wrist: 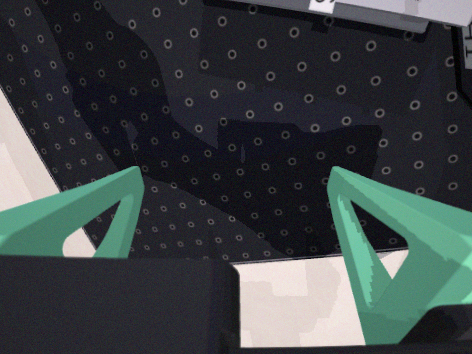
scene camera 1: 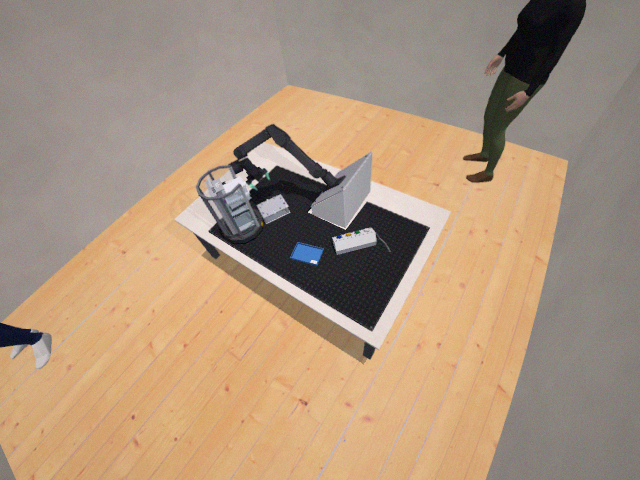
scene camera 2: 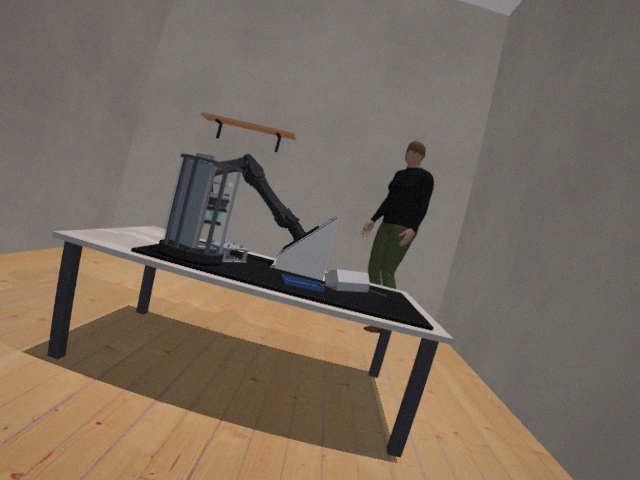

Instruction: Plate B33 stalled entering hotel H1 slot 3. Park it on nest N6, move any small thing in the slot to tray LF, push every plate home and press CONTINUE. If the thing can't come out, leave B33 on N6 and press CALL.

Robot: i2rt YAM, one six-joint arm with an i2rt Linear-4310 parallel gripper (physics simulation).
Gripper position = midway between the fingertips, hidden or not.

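My gripper (wrist: 235, 177) is open, and I am holding nothing in it. There is also a round plate rack (scene camera 2: 202, 201) that I can see.
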